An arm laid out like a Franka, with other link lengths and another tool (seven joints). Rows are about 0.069 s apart.
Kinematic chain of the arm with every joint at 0, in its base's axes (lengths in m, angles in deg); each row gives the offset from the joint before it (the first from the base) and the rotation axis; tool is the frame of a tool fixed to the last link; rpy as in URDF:
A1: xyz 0 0 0.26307 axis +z
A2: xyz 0 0 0 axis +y
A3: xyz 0 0 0.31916 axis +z
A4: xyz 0.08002 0 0 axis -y
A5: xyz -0.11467 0 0.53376 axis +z
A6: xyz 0 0 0 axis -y
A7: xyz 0.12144 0 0 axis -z
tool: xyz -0.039 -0.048 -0.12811 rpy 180 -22.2 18.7
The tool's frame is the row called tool.
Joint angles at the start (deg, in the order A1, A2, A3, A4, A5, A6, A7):
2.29, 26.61, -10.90, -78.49, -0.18, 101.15, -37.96
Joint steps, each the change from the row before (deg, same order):
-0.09, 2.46, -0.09, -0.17, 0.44, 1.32, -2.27
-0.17, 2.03, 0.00, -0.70, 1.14, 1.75, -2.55
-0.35, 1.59, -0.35, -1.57, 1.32, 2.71, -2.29
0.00, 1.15, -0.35, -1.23, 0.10, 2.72, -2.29
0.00, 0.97, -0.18, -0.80, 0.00, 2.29, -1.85
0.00, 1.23, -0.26, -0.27, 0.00, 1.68, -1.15
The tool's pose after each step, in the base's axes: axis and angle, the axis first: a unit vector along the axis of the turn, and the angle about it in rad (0 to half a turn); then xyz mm. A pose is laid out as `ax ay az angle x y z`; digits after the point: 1 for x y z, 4 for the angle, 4 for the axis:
-0.8969 -0.4270 -0.1155 3.0029 863.6 -169.2 323.1
-0.8902 -0.4419 -0.1107 2.9740 868.9 -170.9 286.5
-0.8861 -0.4501 -0.1111 2.9527 869.3 -180.4 249.1
-0.8780 -0.4657 -0.1107 2.9529 871.2 -186.4 223.7
-0.8704 -0.4795 -0.1114 2.9558 873.5 -189.8 204.9
-0.8661 -0.4876 -0.1100 2.9593 875.3 -193.8 187.3

